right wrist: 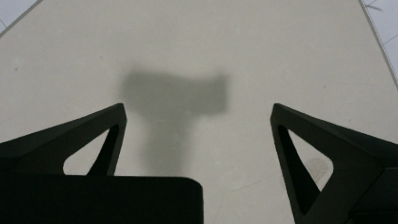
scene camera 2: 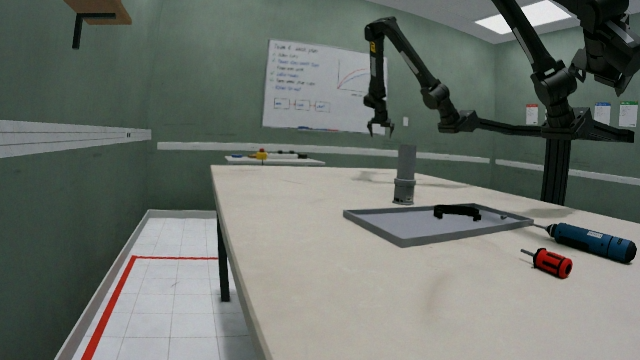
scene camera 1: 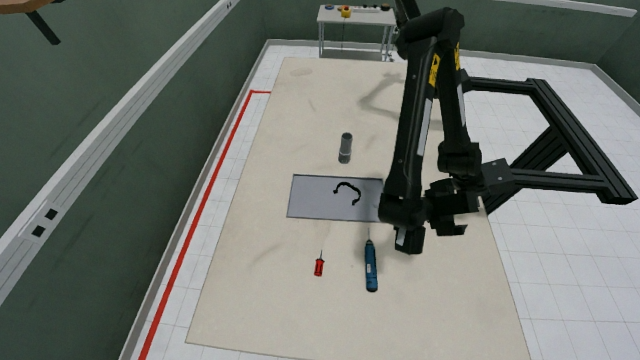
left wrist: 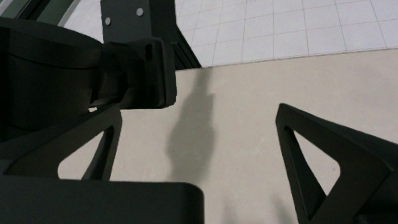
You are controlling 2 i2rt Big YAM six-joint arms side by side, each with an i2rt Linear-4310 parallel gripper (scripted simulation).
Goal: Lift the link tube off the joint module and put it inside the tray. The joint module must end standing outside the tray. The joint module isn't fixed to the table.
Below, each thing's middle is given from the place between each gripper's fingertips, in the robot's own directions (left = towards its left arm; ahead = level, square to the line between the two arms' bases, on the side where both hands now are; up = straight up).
Labels:
The tray (scene camera 2: 402, 223) is 330 mm ahead of my left hand (scene camera 2: 601, 87), 200 mm to the right of it and 350 mm below it.
My right gripper is now 34 cm short of the tray, 100 cm to the right of it and 18 cm above it.

